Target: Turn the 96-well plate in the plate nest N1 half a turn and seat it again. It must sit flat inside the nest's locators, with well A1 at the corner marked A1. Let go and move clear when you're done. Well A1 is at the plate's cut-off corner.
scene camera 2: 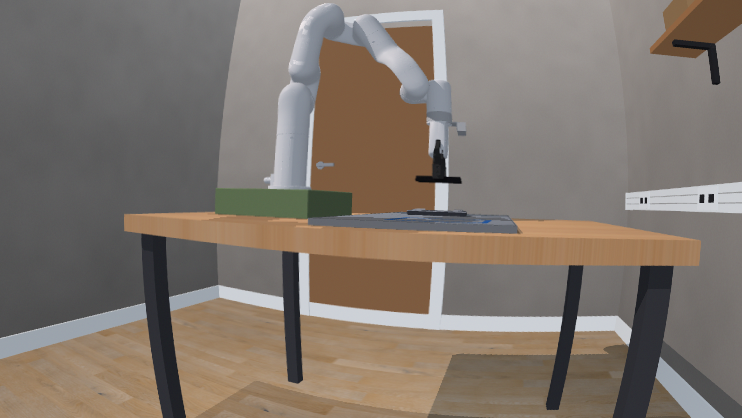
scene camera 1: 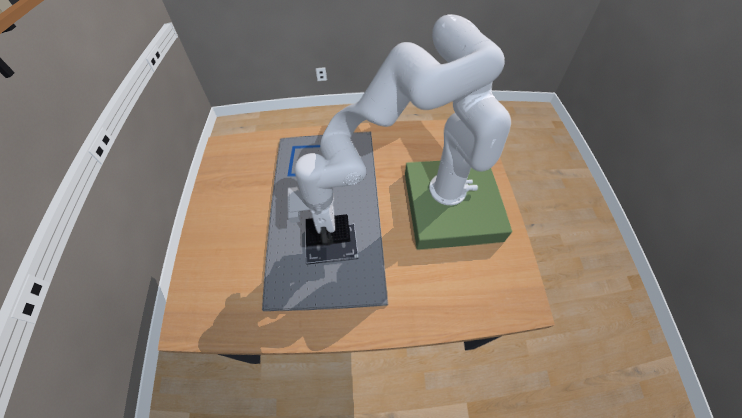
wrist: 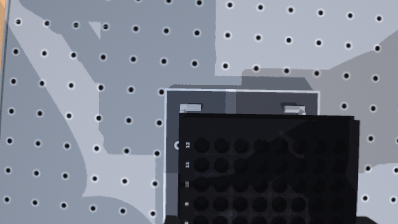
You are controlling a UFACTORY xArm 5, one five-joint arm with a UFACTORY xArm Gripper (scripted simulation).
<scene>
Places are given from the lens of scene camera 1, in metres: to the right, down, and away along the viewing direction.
96-well plate [scene camera 1: 341, 234]: -0.09, 0.07, 0.91
plate nest N1 [scene camera 1: 335, 252]: -0.11, 0.14, 0.98
</scene>
